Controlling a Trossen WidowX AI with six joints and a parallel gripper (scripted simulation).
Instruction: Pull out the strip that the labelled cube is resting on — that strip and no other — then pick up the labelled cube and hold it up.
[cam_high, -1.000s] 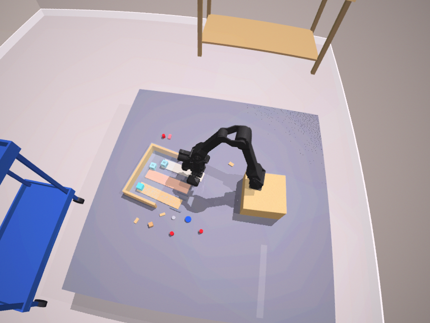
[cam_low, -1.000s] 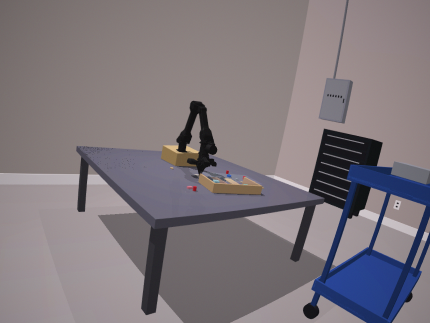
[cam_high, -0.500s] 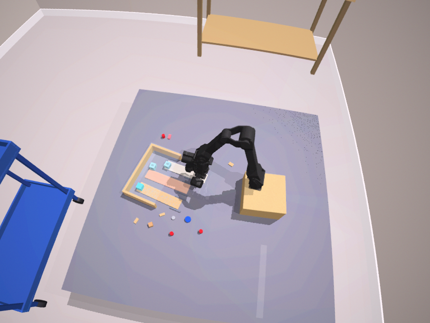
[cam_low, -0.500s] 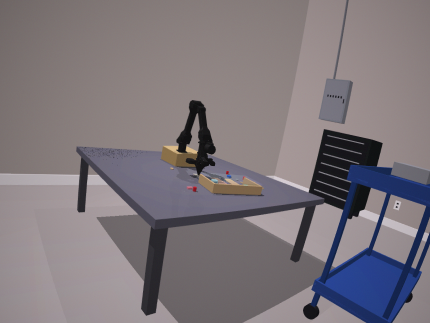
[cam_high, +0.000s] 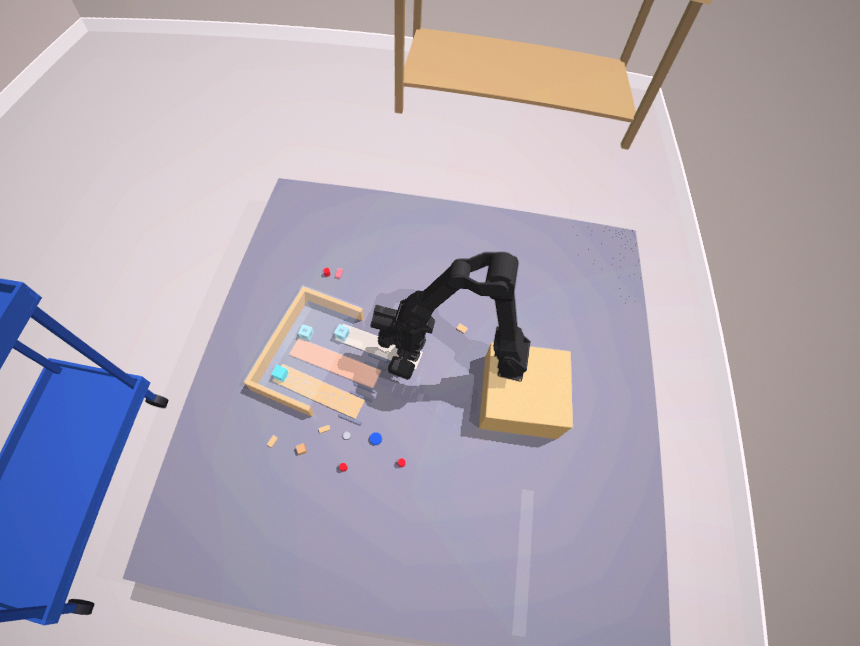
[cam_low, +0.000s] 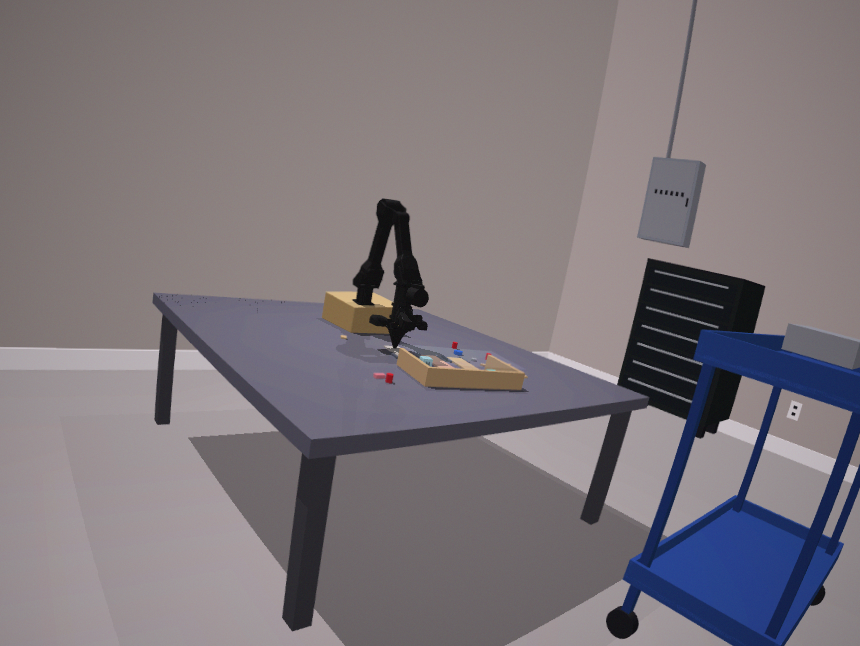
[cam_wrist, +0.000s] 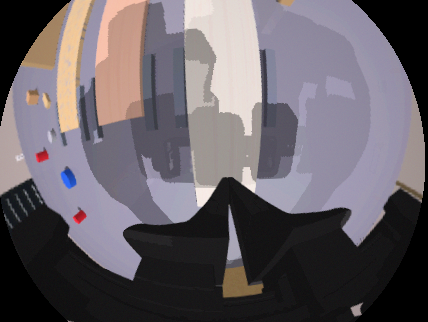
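Right now the white strip is 10 cm ahead of my gripper tip and 1 cm to the right of it. Also, from my gripper tip: blue disc (25 cm to the left, 2 cm ahead).
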